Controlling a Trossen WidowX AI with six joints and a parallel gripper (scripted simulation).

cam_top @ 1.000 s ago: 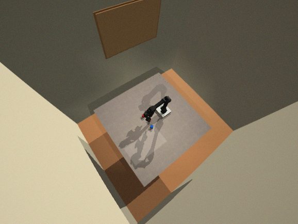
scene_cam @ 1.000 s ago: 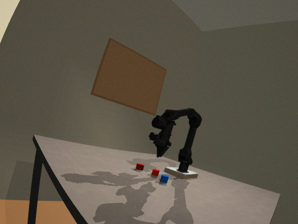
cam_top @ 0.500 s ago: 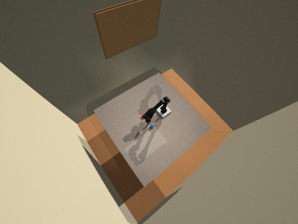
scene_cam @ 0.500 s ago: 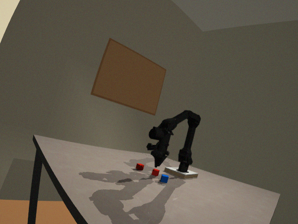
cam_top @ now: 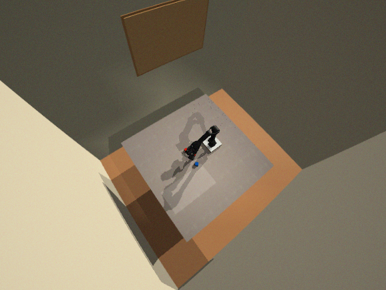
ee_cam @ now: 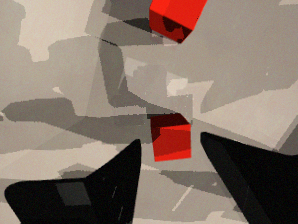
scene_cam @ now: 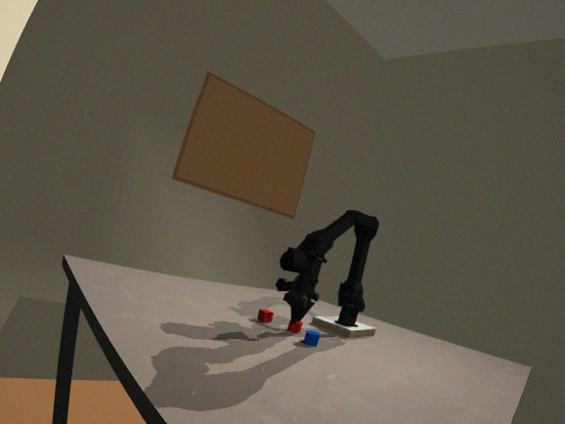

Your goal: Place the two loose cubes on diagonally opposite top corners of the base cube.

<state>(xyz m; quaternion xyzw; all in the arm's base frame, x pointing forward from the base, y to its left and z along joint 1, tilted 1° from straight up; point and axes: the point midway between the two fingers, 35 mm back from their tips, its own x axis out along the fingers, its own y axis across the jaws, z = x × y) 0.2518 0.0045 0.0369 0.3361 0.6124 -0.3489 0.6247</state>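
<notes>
My gripper tip is now 110 mm to the right of the blue cube, 30 mm short of it and 10 mm above it.
</notes>
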